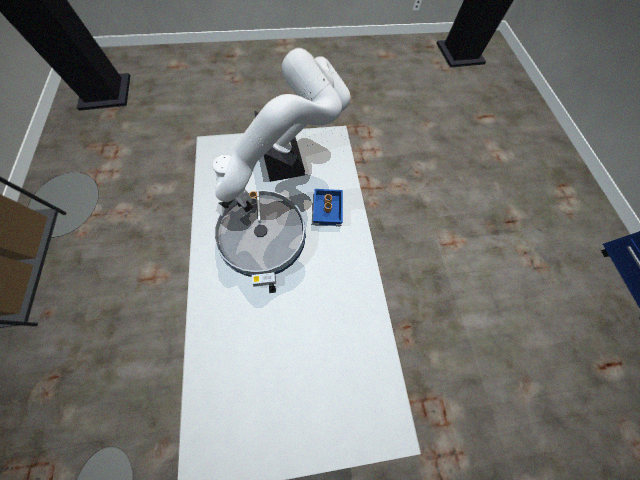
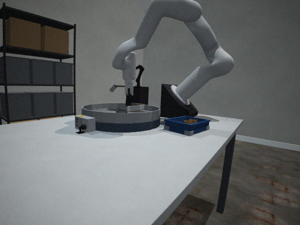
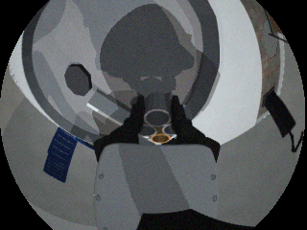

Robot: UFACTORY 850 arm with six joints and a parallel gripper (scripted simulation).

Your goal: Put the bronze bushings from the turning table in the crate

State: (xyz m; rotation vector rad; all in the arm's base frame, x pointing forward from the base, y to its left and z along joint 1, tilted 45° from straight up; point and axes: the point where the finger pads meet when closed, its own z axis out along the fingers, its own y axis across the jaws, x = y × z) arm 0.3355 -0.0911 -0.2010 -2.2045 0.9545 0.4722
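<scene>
The round turning table lies 13 cm ahead of my hand, 6 cm to the left of it and 4 cm below it. Round my hand: crate 41 cm to the left, 7 cm below, 4 cm ahead.
</scene>
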